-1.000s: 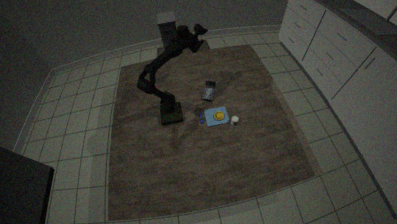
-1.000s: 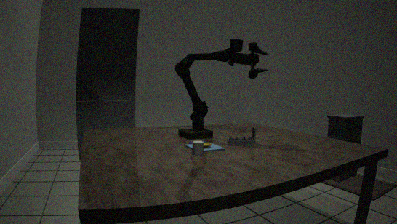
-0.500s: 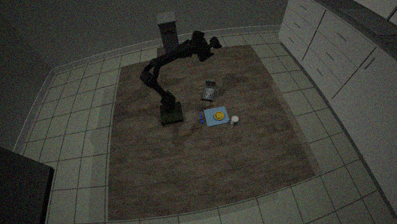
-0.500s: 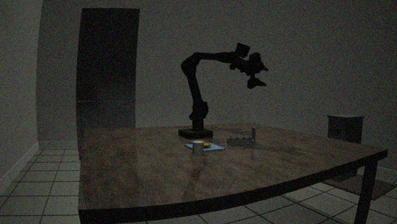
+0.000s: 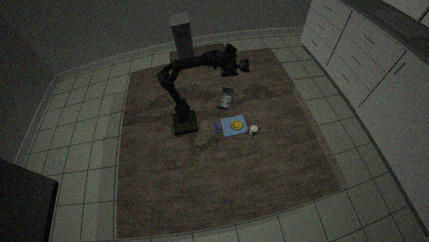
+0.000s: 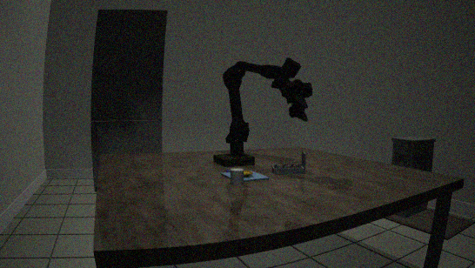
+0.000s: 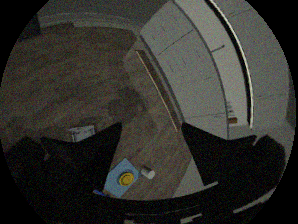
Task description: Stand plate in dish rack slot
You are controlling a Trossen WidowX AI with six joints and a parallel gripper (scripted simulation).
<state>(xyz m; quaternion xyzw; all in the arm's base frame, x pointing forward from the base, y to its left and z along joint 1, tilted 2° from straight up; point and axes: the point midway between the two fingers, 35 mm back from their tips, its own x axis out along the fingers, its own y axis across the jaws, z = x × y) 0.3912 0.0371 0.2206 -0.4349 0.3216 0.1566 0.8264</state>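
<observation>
The yellow plate lies 130 mm behind my gripper tip, 190 mm to the right of it and 220 mm below it. Also, from my gripper tip: dish rack 110 mm behind, 20 mm to the left, 210 mm below; then white cup 50 mm behind, 270 mm to the right, 210 mm below; then light blue cloth 140 mm behind, 180 mm to the right, 230 mm below.
</observation>
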